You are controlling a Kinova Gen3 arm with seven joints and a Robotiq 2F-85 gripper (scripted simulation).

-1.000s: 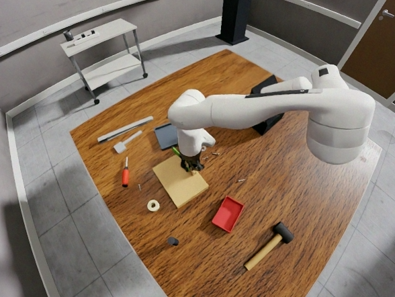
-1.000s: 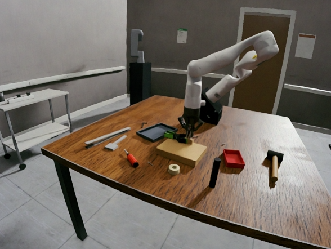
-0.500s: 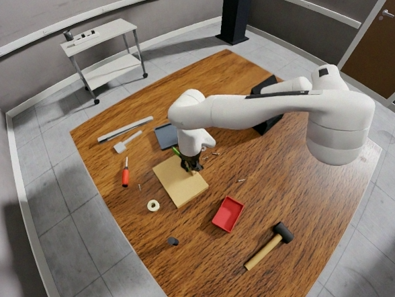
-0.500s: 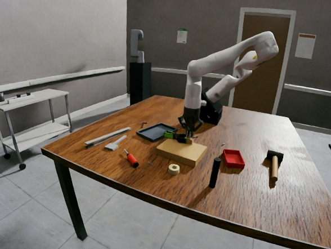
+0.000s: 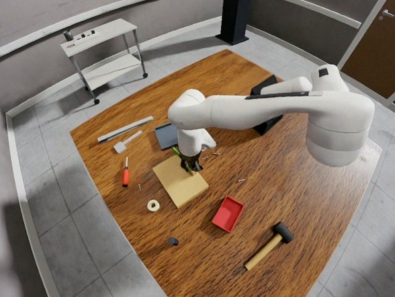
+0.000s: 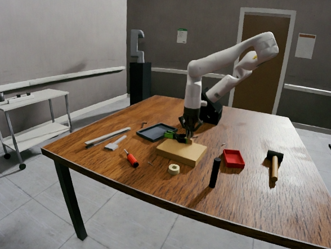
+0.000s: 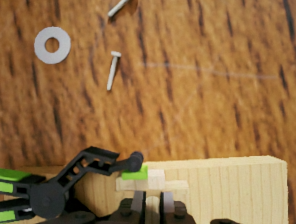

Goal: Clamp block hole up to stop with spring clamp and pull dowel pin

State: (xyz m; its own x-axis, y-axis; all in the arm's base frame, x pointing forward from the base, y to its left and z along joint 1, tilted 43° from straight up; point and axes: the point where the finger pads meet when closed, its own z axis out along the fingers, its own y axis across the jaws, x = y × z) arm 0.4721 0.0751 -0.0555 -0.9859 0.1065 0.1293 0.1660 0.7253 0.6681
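Right now the pale dowel pin is 20 mm below my hand. The rest, counted from my hand: wooden block 40 mm below; bench board 50 mm ahead, 10 mm to the right, 60 mm below; red bin 10 mm ahead, 230 mm to the left, 70 mm below.
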